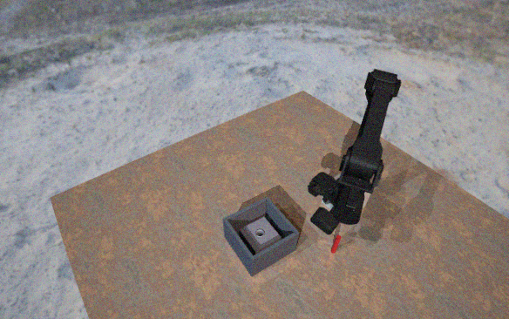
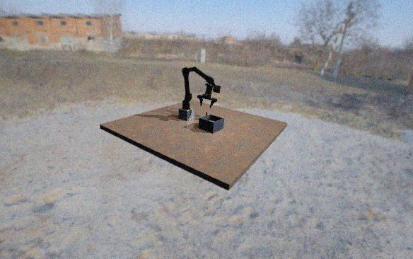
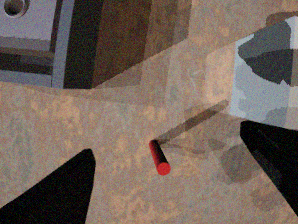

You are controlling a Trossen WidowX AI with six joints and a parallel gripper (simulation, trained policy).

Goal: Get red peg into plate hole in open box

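My gripper tip is 1 cm past the red peg, 5 cm to the right of it and 10 cm above it. Round my gripper tip: grey box (14 cm ahead, 12 cm to the right, 12 cm below); then grey plate (14 cm ahead, 12 cm to the right, 10 cm below).
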